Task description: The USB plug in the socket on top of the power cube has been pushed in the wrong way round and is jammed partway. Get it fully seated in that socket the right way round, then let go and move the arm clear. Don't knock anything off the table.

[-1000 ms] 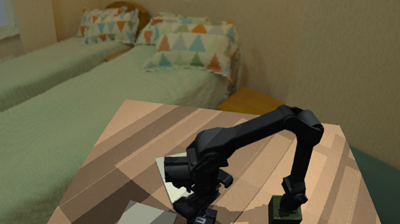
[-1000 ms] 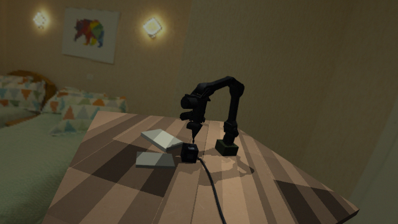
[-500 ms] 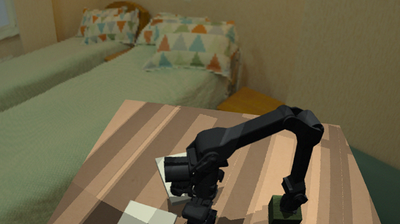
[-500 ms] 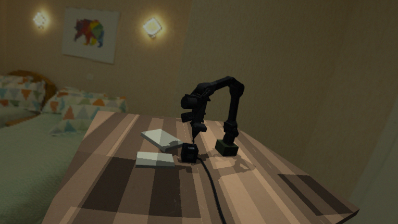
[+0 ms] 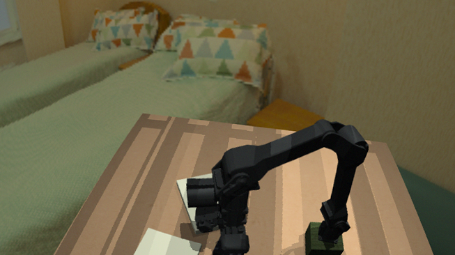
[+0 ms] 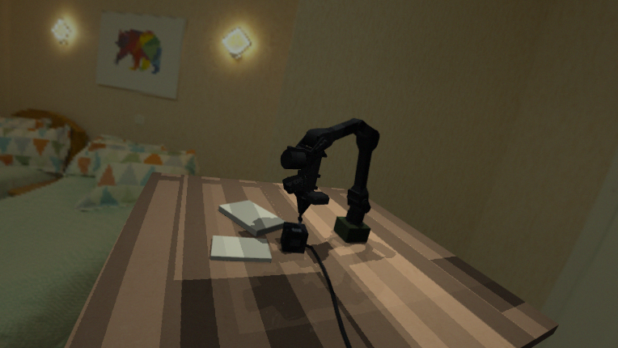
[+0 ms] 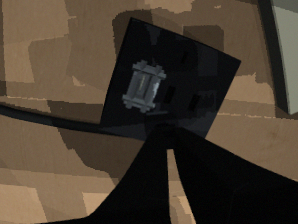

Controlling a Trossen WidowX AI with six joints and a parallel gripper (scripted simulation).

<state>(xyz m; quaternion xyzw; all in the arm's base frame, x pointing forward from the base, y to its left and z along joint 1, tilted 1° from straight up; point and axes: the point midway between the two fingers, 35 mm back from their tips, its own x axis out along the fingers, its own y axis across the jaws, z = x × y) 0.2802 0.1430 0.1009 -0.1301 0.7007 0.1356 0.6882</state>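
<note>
The USB plug is 2 cm below my gripper tip. The rest, counted from my gripper tip: silver-framed socket: 7 cm below, 1 cm to the left.
</note>
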